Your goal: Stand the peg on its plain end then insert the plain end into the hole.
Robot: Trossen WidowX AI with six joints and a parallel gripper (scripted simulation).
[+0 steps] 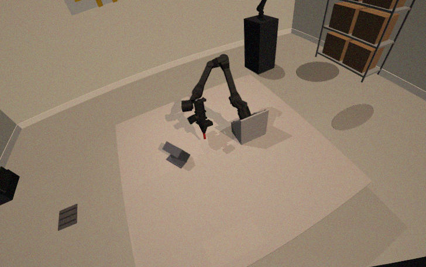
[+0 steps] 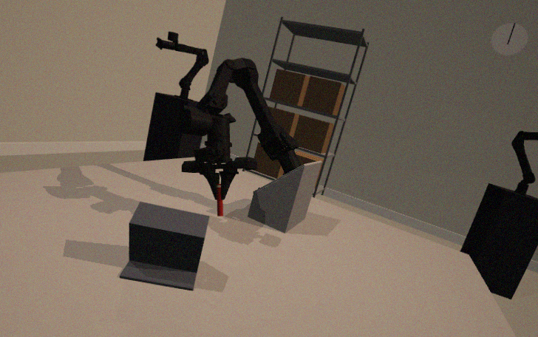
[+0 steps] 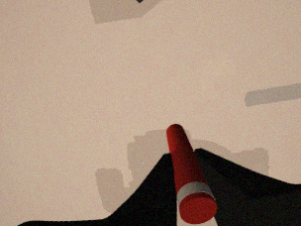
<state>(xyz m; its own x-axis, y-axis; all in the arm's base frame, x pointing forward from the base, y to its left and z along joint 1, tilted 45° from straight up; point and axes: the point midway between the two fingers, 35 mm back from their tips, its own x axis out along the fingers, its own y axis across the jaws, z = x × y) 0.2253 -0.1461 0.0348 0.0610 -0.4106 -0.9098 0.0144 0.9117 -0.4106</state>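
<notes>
My gripper tip is now 200 mm short of the dark sloped panel, 10 mm to the right of it and 30 mm above it. The rest, counted from my gripper tip: red peg 10 mm to the right, 20 mm above.
</notes>
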